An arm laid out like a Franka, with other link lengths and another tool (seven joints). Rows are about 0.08 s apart.
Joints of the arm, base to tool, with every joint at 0 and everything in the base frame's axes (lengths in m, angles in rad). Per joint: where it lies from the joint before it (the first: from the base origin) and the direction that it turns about. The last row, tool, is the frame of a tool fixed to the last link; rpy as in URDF.
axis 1: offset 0 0 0.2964 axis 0 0 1
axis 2: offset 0 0 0 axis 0 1 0
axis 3: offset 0 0 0.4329 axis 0 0 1
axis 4: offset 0.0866 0 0 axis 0 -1 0
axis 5: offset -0.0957 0 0.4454 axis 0 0 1
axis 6: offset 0 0 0 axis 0 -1 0
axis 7: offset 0.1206 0 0 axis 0 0 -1
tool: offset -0.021 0.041 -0.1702 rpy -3.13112 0 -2.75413
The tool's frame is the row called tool.
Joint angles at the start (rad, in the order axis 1, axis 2, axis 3, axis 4, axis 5, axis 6, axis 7):
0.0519, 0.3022, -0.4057, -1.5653, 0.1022, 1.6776, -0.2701
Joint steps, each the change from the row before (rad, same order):
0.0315, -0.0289, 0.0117, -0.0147, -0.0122, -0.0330, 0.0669
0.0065, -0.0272, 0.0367, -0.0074, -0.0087, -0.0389, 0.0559
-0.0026, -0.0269, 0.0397, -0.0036, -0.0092, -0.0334, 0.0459
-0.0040, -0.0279, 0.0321, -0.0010, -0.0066, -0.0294, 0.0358
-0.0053, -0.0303, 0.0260, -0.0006, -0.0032, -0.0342, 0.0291
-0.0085, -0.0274, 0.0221, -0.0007, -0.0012, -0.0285, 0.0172
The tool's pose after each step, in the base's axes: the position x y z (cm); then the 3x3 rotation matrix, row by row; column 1 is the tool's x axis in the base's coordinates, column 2 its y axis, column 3 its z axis. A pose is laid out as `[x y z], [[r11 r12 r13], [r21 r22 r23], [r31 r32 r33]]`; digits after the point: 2 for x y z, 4 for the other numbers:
[69.61 -13.99 48.37], [[-0.9492 -0.2588 -0.1792], [-0.2687 0.9627 0.0329], [0.1640 0.0794 -0.9833]]
[68.97 -11.14 49.38], [[-0.9482 -0.2455 -0.2015], [-0.2587 0.9651 0.0414], [0.1843 0.0914 -0.9786]]
[68.28 -8.81 50.60], [[-0.9472 -0.2374 -0.2154], [-0.2526 0.9665 0.0454], [0.1974 0.0974 -0.9755]]
[67.47 -7.07 52.11], [[-0.9475 -0.2311 -0.2208], [-0.2473 0.9677 0.0481], [0.2026 0.1002 -0.9741]]
[66.37 -5.75 53.81], [[-0.9478 -0.2238 -0.2269], [-0.2416 0.9689 0.0537], [0.2079 0.1058 -0.9724]]
[65.30 -4.90 55.35], [[-0.9478 -0.2211 -0.2297], [-0.2404 0.9688 0.0596], [0.2094 0.1117 -0.9714]]

